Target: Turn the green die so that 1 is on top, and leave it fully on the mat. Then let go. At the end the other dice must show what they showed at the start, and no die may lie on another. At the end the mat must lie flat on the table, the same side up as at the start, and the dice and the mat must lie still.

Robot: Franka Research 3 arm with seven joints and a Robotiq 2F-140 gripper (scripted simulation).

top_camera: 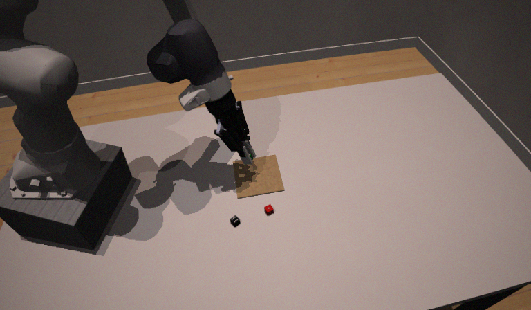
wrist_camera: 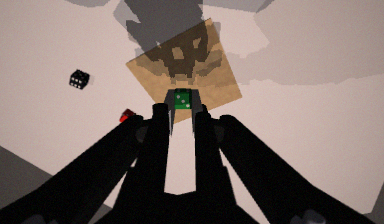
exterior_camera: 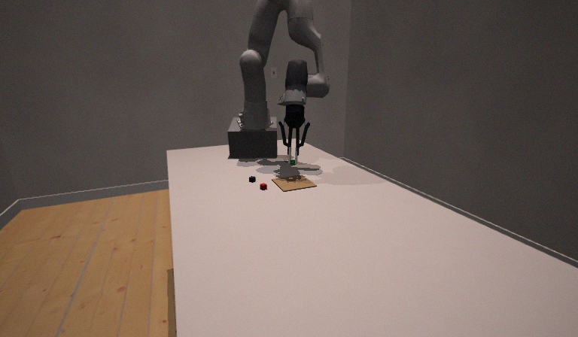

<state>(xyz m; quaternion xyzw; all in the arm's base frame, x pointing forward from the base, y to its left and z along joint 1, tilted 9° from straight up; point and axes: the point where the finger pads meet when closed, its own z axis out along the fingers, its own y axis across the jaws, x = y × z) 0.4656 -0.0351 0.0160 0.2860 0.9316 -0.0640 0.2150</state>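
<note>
Right now my hand is 30 mm above the green die. Also, from my hand: tan mat (110 mm below, 20 mm ahead, 10 mm to the right); then black die (150 mm to the right, 100 mm below, 80 mm behind); then red die (140 mm to the right, 100 mm below, 20 mm ahead).
</note>
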